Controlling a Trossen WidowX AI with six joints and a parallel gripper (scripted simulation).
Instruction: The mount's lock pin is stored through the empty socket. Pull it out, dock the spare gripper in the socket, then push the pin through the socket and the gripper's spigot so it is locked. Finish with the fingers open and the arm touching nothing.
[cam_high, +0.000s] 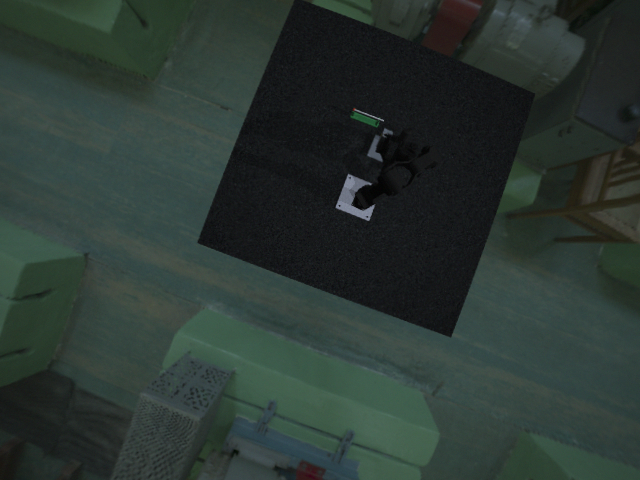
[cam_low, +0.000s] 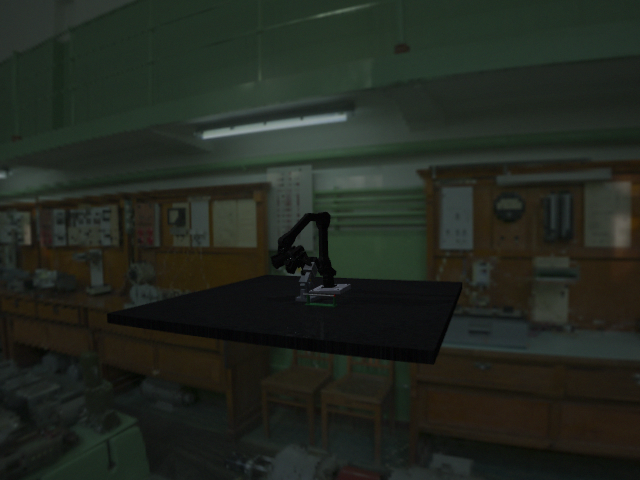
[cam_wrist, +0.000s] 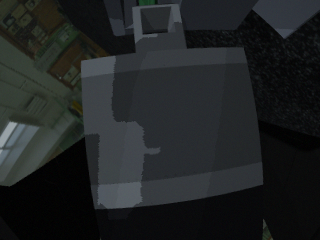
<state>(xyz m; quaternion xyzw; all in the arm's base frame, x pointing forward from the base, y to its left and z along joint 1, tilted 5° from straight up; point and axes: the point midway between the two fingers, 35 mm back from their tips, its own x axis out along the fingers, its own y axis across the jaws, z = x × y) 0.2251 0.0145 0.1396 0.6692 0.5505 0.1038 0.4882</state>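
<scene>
The green bracket is 130 mm ahead of my gripper tip, 110 mm below it and 100 mm to the left of it. Also, from my gripper tip: spare gripper 10 mm to the right; mount 80 mm below, 50 mm ahead, 10 mm to the right.
</scene>
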